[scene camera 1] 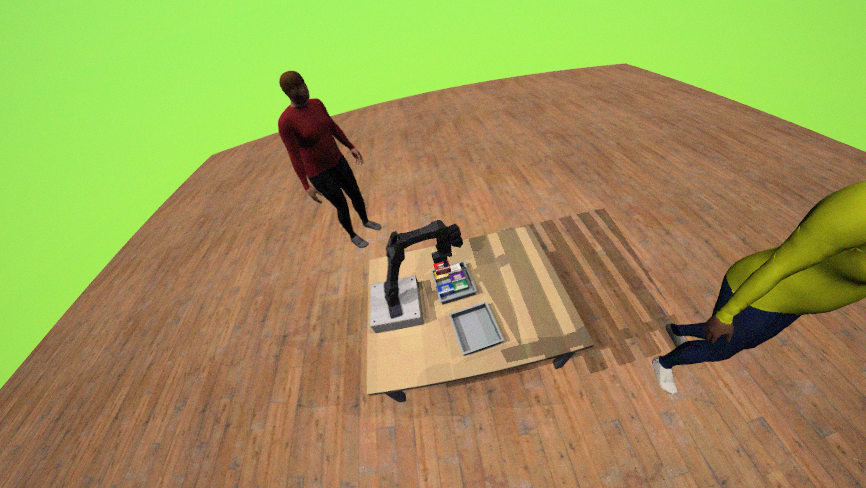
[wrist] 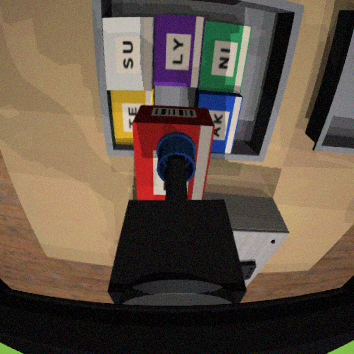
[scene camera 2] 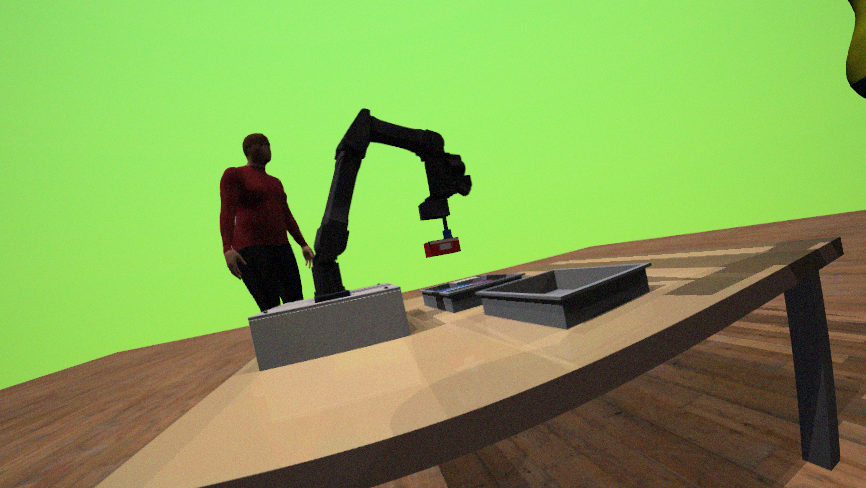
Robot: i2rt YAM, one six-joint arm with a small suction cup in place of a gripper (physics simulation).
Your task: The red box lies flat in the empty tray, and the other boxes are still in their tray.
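Frame: origin at the arm's base, x back, y right, z up, level; centimetres.
Seen in the pictures: hand, tool point: (scene camera 1: 445, 266) (wrist: 175, 143) (scene camera 2: 448, 242); arm's base, link origin: (scene camera 1: 393, 302) (scene camera 2: 330, 297).
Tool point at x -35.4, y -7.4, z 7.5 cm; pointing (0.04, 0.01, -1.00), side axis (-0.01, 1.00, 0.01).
Offsets run from my tool point to a thing's top centre. "pt": to the spot under its first point. Level surfaces: height alone.
My gripper, a blue suction cup (scene camera 2: 447, 233) (wrist: 176, 157), is shut on the red box @(dz +1.3, dx +2.3, dy -0.4 cm) (scene camera 1: 440, 265) (scene camera 2: 431, 250) (wrist: 145, 150) by its top face. The box hangs nearly level in the air, above the boxes' tray @(dz -12.3, dx -2.0, dy +2.5 cm) (scene camera 1: 458, 300) (scene camera 2: 472, 300) (wrist: 280, 85). In the wrist view that tray holds a white box @(dz -12.3, dx -5.6, dy -5.6 cm) (wrist: 117, 75), a purple box @(dz -13.4, dx -5.7, dy +0.4 cm) (wrist: 161, 55), a green box @(dz -13.8, dx -5.0, dy +6.3 cm) (wrist: 211, 50), a yellow box @(pt dz -13.9, dx +6.4, dy -8.7 cm) (wrist: 117, 137) and a blue box @(pt dz -12.4, dx +6.6, dy +7.5 cm) (wrist: 225, 142), with a gap between yellow and blue. The empty tray @(dz -12.3, dx -3.4, dy +35.5 cm) (scene camera 1: 475, 327) (scene camera 2: 524, 309) (wrist: 345, 110) stands beside it.
The arm's grey base block (scene camera 1: 396, 325) (scene camera 2: 330, 330) stands on the table @(dz -17.3 cm) (scene camera 1: 412, 369) (scene camera 2: 339, 406). A person in a red top (scene camera 1: 312, 136) (scene camera 2: 257, 209) stands behind the table. A person in a yellow top (scene camera 1: 806, 260) is at the right.
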